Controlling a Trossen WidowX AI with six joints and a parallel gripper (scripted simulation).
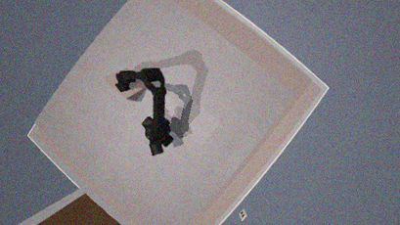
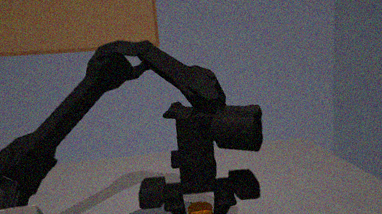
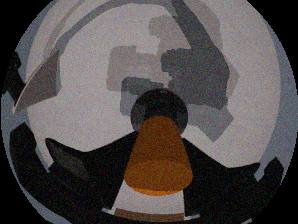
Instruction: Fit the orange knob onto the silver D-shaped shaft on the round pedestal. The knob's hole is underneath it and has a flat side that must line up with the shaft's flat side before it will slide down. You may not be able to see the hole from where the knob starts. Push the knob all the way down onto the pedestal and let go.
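My gripper tip is 40 mm above the dark round pedestal. Round my gripper tip: orange knob: 30 mm above.
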